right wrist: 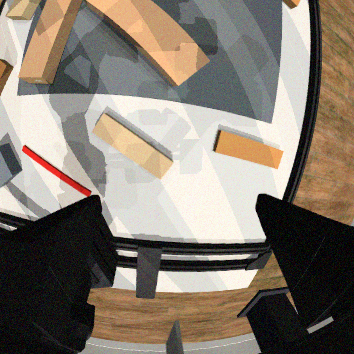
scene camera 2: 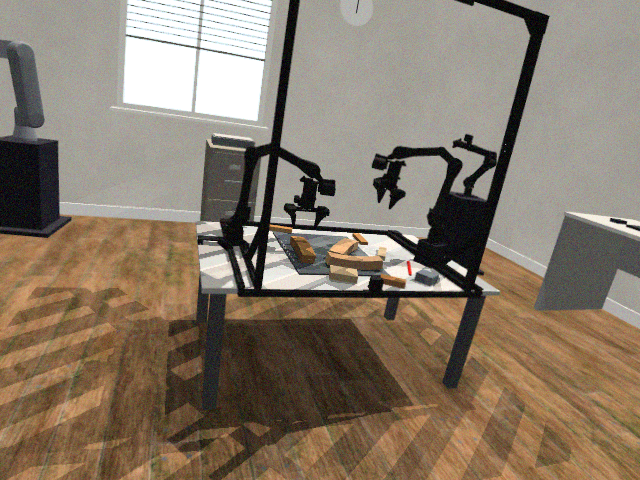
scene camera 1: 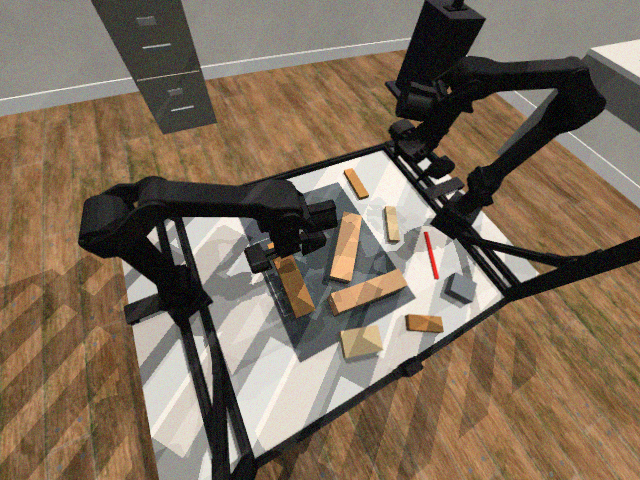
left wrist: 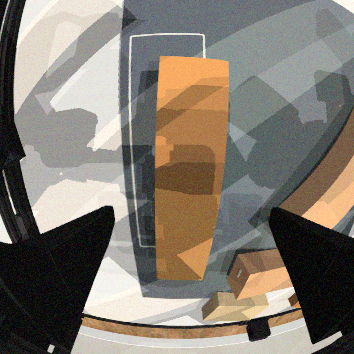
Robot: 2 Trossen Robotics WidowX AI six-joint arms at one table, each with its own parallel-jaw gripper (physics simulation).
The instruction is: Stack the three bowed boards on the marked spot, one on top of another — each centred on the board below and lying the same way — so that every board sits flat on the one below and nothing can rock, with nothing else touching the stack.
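Places are measured from the left arm's base along level axes (x ahead, y left, z up), in centimetres.
Pixels of known places: left gripper, fingertip midpoint: (scene camera 2: 303, 229) (scene camera 1: 287, 260) (left wrist: 194, 215); right gripper, fingertip midpoint: (right wrist: 180, 202) (scene camera 2: 383, 206) (scene camera 1: 405, 171); left arm's base, link origin: (scene camera 2: 233, 240) (scene camera 1: 184, 298); right arm's base, link origin: (scene camera 2: 433, 242) (scene camera 1: 464, 206).
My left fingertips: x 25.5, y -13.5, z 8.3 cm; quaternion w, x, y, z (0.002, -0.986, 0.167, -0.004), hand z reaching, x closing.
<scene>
Ahead of a thing's pixels: the offset from my left fingertips to its top centre. "spot": to the spot under its first point. Level surfaces: height alone.
A darker orange bowed board @(dx -0.7, dy -1.9, dz -5.6 cm) (scene camera 1: 293, 290) (scene camera 2: 302, 249) (left wrist: 190, 150) lies on the grey mat, over the right part of the white outline @(spot: dx -3.2, dy +8.2, dz -10.3 cm) (left wrist: 131, 100), whose left side shows beside it. A second, lighter bowed board @(dx +19.1, dy -6.4, dz -5.4 cm) (scene camera 1: 346, 248) (scene camera 2: 343, 246) (right wrist: 150, 42) lies in the mat's middle. A third bowed board @(dx +12.4, dy -20.6, dz -5.4 cm) (scene camera 1: 369, 291) (scene camera 2: 356, 261) (right wrist: 52, 42) lies at the mat's near right part, at an angle to the second. My left gripper (scene camera 1: 286, 250) (scene camera 2: 305, 224) (left wrist: 194, 215) is open and empty above the darker board. My right gripper (scene camera 2: 385, 204) (right wrist: 180, 202) is open, high over the table's right side.
Right of the mat @(dz -10.3 cm) (scene camera 1: 315, 341) lie an orange block @(dx +43.6, dy +9.4, dz -9.4 cm) (scene camera 1: 356, 183) (right wrist: 248, 149), a pale block @(dx +38.9, dy -11.3, dz -8.9 cm) (scene camera 1: 391, 223) (right wrist: 132, 145), a red stick @(dx +39.9, dy -28.0, dz -10.3 cm) (scene camera 1: 431, 255) (right wrist: 56, 170) and a grey block @(dx +35.5, dy -41.1, dz -7.3 cm) (scene camera 1: 461, 288). Another orange block @(dx +17.9, dy -38.4, dz -8.5 cm) (scene camera 1: 423, 323) and a pale block @(dx +1.0, dy -28.0, dz -7.4 cm) (scene camera 1: 361, 341) lie near the front edge.
</scene>
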